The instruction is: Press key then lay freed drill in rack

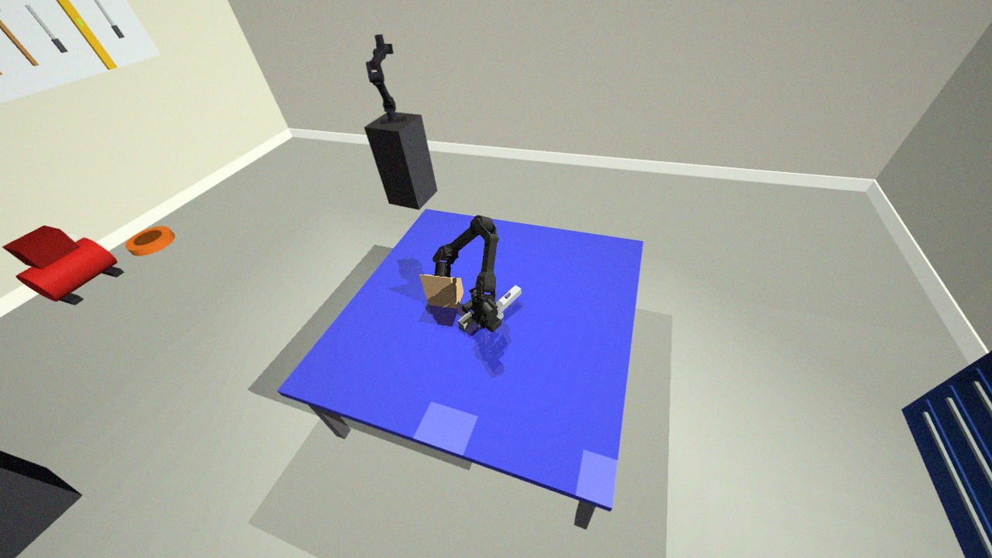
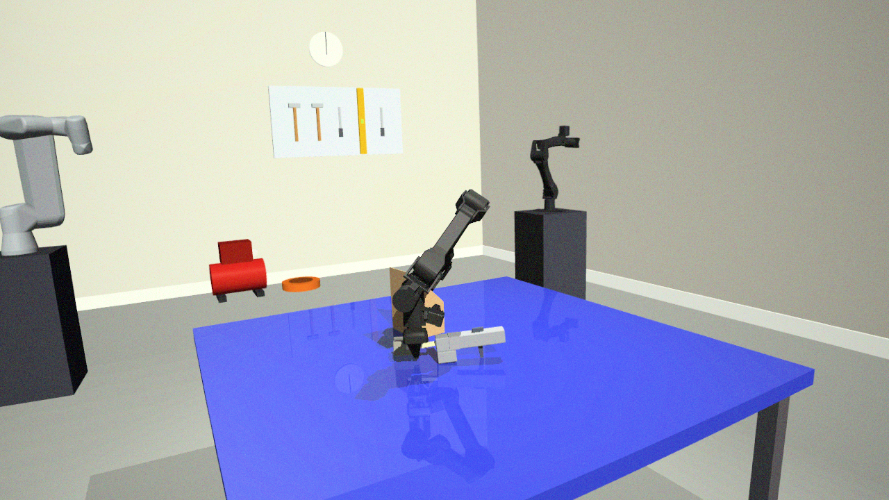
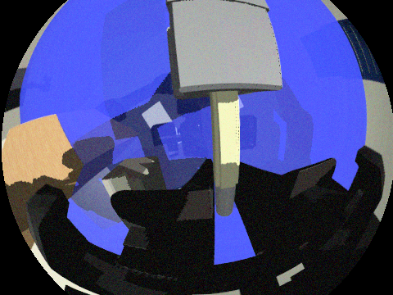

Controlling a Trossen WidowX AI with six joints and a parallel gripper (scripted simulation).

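My gripper tip is now 10 mm short of the drill, 40 mm to the right of it and 40 mm below it. Also, from my gripper tip: small dark key (60 mm ahead, 160 mm to the left, 40 mm above); grey housing (50 mm ahead, 130 mm to the left, 40 mm above).
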